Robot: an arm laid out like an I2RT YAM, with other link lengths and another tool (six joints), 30 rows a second.
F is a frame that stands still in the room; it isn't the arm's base.
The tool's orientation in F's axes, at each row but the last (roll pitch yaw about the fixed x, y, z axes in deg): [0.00 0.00 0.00]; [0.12 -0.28 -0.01]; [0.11 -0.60 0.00]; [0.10 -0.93 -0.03]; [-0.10 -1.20 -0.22]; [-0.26 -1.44 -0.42]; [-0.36 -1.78 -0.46]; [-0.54 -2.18 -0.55]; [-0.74 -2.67 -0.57]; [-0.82 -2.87 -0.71]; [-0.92 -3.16 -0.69]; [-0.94 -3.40 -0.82]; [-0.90 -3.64 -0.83]
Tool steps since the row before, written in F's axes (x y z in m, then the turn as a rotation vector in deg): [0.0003 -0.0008 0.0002 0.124 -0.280 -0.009]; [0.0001 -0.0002 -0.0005 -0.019 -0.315 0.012]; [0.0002 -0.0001 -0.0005 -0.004 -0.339 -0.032]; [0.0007 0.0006 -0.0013 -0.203 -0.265 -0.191]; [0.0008 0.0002 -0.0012 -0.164 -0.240 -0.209]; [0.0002 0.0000 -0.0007 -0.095 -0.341 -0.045]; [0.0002 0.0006 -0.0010 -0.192 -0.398 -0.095]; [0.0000 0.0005 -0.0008 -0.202 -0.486 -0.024]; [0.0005 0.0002 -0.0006 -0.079 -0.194 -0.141]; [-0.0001 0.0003 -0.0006 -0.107 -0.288 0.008]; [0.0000 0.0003 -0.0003 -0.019 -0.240 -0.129]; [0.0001 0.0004 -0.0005 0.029 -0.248 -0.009]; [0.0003 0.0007 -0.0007 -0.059 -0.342 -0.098]
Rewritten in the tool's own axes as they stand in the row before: [0.0003 -0.0008 0.0002 0.124 -0.280 -0.009]; [0.0001 -0.0002 -0.0005 -0.019 -0.315 0.013]; [0.0002 -0.0001 -0.0005 -0.004 -0.339 -0.031]; [0.0007 0.0006 -0.0013 -0.206 -0.265 -0.187]; [0.0008 0.0002 -0.0012 -0.167 -0.240 -0.206]; [0.0002 0.0000 -0.0007 -0.094 -0.341 -0.044]; [0.0002 0.0006 -0.0010 -0.192 -0.399 -0.092]; [0.0000 0.0005 -0.0008 -0.198 -0.488 -0.021]; [0.0005 0.0002 -0.0006 -0.084 -0.193 -0.140]; [-0.0001 0.0003 -0.0006 -0.103 -0.289 0.009]; [0.0000 0.0003 -0.0003 -0.023 -0.238 -0.132]; [0.0001 0.0004 -0.0005 0.032 -0.247 -0.015]; [0.0002 0.0007 -0.0007 -0.060 -0.341 -0.100]
